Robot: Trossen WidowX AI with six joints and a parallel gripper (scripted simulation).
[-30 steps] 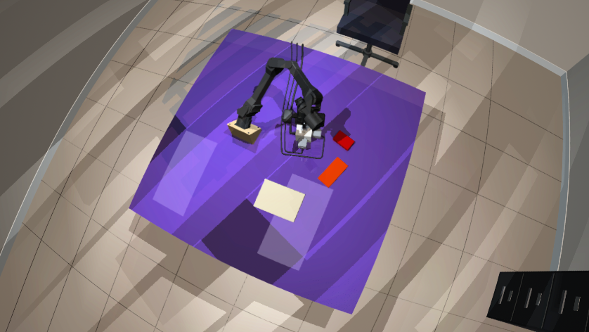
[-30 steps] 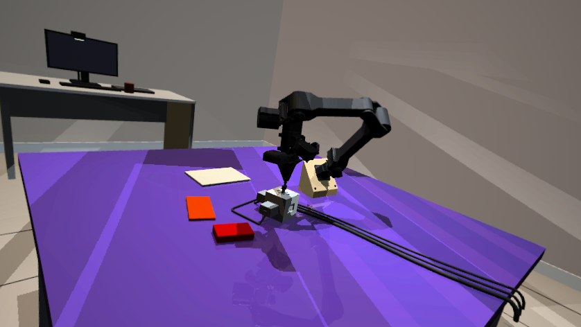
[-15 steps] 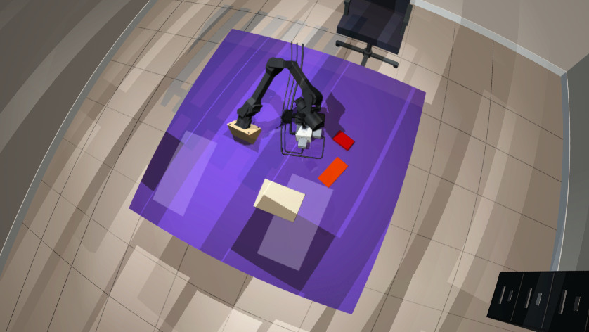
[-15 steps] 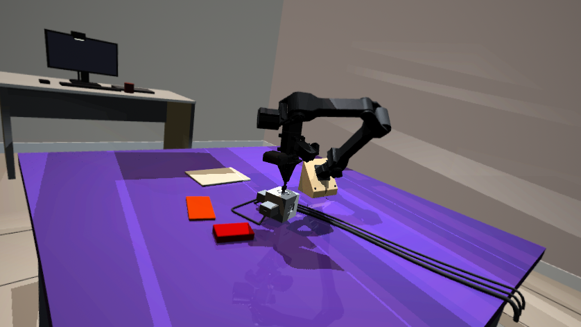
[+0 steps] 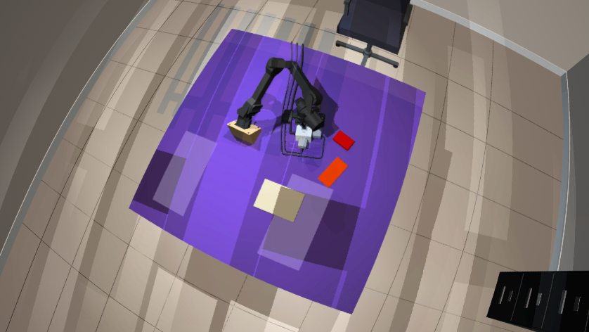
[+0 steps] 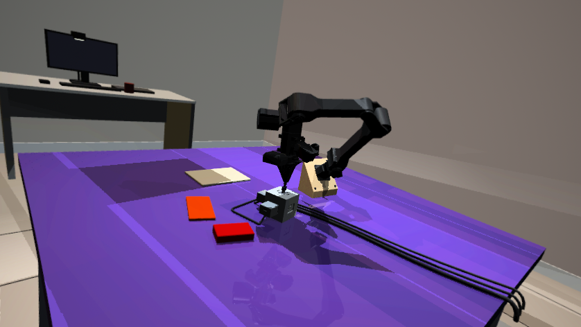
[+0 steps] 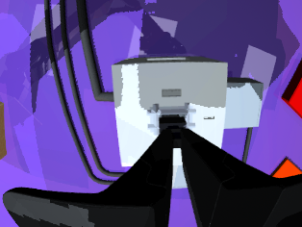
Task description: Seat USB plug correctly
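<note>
Right now the dark USB plug is 2 cm below my gripper tip. The rest, counted from my gripper tip: cream plate: 35 cm to the right, 11 cm below, 6 cm ahead; then orange slab: 22 cm ahead, 11 cm to the right, 11 cm below; then red block: 19 cm ahead, 10 cm below, 6 cm to the left.
</note>
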